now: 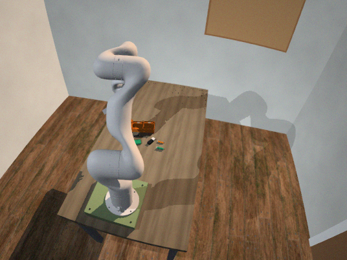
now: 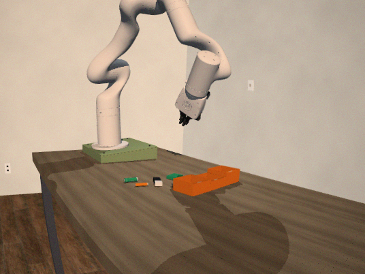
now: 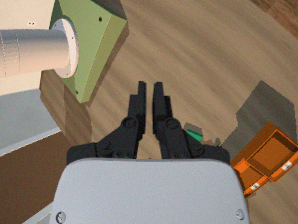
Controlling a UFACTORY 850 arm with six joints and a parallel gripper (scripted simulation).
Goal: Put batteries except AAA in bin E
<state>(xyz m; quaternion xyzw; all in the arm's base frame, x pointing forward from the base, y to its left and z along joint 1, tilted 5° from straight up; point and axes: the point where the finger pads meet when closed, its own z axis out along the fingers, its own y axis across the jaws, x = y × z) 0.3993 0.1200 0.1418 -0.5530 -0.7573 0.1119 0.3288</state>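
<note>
My gripper is now 220 mm short of the orange bin row, 180 mm above it and 80 mm to the left of it. Round my hand: flat green block: 190 mm below, 110 mm to the right, 80 mm ahead; small black cylinder: 190 mm below, 140 mm ahead, 90 mm to the right; black-and-white block battery: 210 mm to the right, 190 mm below, 100 mm ahead.
</note>
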